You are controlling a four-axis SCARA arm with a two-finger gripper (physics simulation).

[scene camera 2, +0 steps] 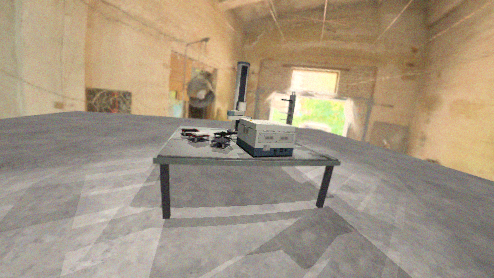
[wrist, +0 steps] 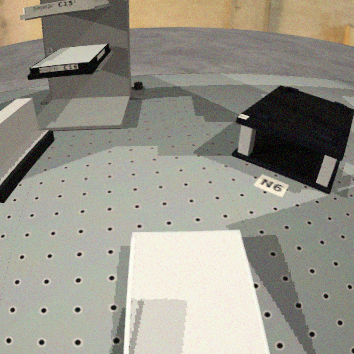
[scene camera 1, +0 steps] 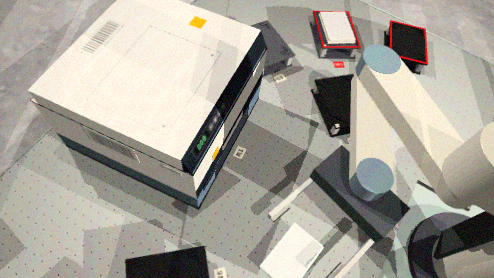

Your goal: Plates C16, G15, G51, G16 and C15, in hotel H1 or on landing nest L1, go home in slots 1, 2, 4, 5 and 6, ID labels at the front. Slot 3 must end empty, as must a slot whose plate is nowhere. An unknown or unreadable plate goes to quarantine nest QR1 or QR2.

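Frame: origin at the arm's base, x left, y back, z up, level; centimetres.
Seen in the pictures: gripper, fingertip midpoint: (wrist: 214, 124) (scene camera 1: 299, 249); arm's base, link origin: (scene camera 2: 236, 132) (scene camera 1: 457, 264).
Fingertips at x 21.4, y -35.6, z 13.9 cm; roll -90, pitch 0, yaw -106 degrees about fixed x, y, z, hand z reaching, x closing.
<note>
Offsets run from my fingertips to a thing's top centre. "*": to the spot under its first point. Level surfaces: height alone.
My gripper (scene camera 1: 301, 245) is open and empty, its two fingers apart above a white plate {dy +0.5, dx -1.3, dz -11.2 cm} (scene camera 1: 292, 250) (wrist: 192, 285). One finger shows at the left of the wrist view. The plate's ID label does not show, and its support is hidden. A tall grey hotel (wrist: 112, 35) (scene camera 2: 291, 107) stands at the back left of the wrist view, holding a plate with a label like C15 {* dy +9.4, dx +24.2, dz +4.2 cm} (wrist: 67, 7) above a plate that reads C16 {dy +10.4, dx +30.9, dz -2.7 cm} (wrist: 77, 56). Landing nest L1 {dy -36.4, dx -49.4, dz -7.0 cm} (scene camera 1: 275, 47) shows no plate on its visible part. Nest QR1 {* dy -12.2, dx -65.5, dz -7.4 cm} (scene camera 1: 358, 46) bears a white plate {dy -21.0, dx -67.9, dz -5.6 cm} (scene camera 1: 337, 28); nest QR2 {dy +0.4, dx -78.3, dz -7.0 cm} (scene camera 1: 408, 41) is empty.
A large white device {dy -44.5, dx -13.7, dz +12.0 cm} (scene camera 1: 125, 75) (scene camera 2: 267, 134) stands beside tag R1 {dy -23.5, dx -16.8, dz -12.6 cm} (scene camera 1: 240, 152). Black nest N6 {dy -18.3, dx +18.0, dz -7.0 cm} (wrist: 300, 117) (scene camera 1: 167, 265) has a bare top. Another black nest {dy -7.5, dx -44.6, dz -6.6 cm} (scene camera 1: 332, 102) is partly behind the arm. The perforated table {dz -12.6 cm} (scene camera 1: 100, 210) (wrist: 75, 215) carries everything.
</note>
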